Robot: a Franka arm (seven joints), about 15 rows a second.
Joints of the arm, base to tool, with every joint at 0 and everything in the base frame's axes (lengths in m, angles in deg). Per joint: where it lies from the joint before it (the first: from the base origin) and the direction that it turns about. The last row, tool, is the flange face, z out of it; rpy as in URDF.
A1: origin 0 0 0.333 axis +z
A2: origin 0 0 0 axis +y
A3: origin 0 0 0.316 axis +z
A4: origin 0.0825 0 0 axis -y
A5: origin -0.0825 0 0.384 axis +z
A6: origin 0 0 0 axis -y
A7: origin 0.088 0 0 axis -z
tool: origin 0 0 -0.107 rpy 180 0 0
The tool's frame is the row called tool.
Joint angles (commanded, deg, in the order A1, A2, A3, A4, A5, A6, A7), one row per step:
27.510, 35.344, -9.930, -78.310, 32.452, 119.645, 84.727
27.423, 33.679, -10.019, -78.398, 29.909, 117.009, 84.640
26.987, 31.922, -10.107, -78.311, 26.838, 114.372, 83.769
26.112, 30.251, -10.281, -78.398, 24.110, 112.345, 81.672
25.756, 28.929, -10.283, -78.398, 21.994, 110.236, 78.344
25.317, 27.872, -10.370, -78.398, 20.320, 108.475, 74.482
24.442, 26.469, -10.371, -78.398, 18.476, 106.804, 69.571
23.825, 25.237, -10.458, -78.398, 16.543, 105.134, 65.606
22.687, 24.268, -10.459, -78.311, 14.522, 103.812, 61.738
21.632, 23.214, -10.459, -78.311, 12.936, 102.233, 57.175
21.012, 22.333, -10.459, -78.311, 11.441, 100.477, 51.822
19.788, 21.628, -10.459, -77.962, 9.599, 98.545, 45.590
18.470, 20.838, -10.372, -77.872, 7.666, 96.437, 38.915
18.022, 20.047, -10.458, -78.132, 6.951, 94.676, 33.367
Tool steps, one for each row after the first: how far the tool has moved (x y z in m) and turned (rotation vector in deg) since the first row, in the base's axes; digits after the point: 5 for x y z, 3 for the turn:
-0.00535, -0.00368, 0.01560, -1.845, 0.272, 1.911
-0.00910, -0.01249, 0.03342, -4.184, -0.098, 4.240
-0.01031, -0.02801, 0.04959, -6.376, -1.062, 6.696
-0.01433, -0.03523, 0.06197, -8.098, -1.905, 10.743
-0.01699, -0.04387, 0.07172, -9.514, -2.818, 14.854
-0.01897, -0.05754, 0.08564, -10.958, -4.351, 19.545
-0.02173, -0.06925, 0.09740, -12.573, -5.300, 23.520
-0.02190, -0.08613, 0.10715, -14.319, -6.175, 26.863
-0.02377, -0.10176, 0.11684, -15.586, -6.862, 30.889
-0.02723, -0.11220, 0.12419, -16.664, -7.357, 36.134
-0.02863, -0.12977, 0.13208, -17.996, -7.791, 41.726
-0.03146, -0.14818, 0.13851, -19.107, -7.755, 47.768
-0.03638, -0.15656, 0.14283, -18.943, -7.709, 53.081

